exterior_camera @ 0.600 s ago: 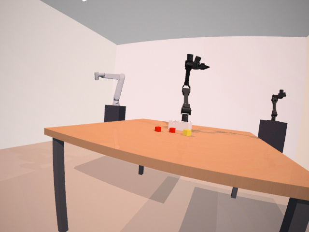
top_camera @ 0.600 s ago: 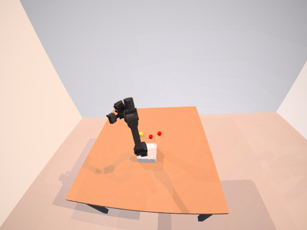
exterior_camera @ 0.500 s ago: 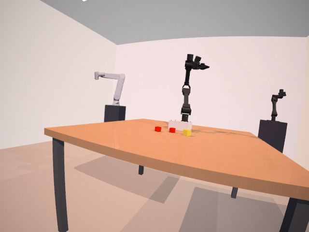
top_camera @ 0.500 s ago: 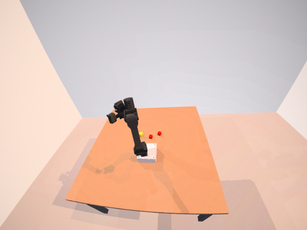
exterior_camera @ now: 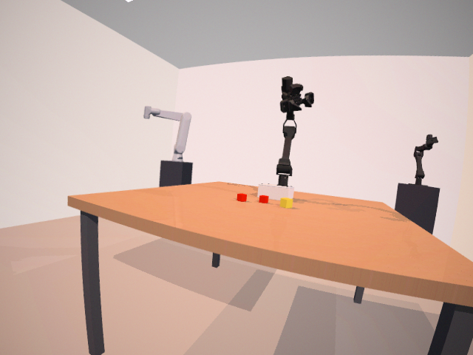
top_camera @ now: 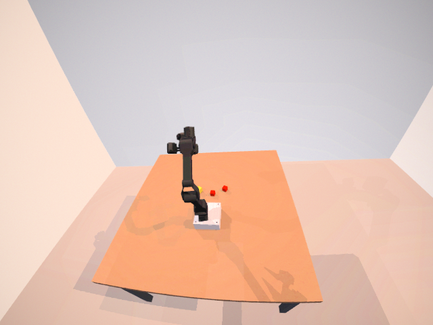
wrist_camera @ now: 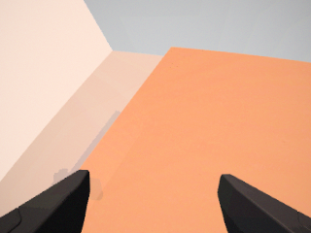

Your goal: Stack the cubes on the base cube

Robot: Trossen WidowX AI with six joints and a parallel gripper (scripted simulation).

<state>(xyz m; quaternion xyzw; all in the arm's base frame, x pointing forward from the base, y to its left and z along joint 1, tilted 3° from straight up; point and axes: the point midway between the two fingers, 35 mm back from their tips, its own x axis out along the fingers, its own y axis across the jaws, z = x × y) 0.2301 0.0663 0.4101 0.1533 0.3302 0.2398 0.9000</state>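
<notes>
My gripper tip is 460 mm above the red cube, 270 mm to the left of it and 40 mm short of it. Also, from my gripper tip: yellow cube 450 mm below, 70 mm ahead, 50 mm to the right.
</notes>
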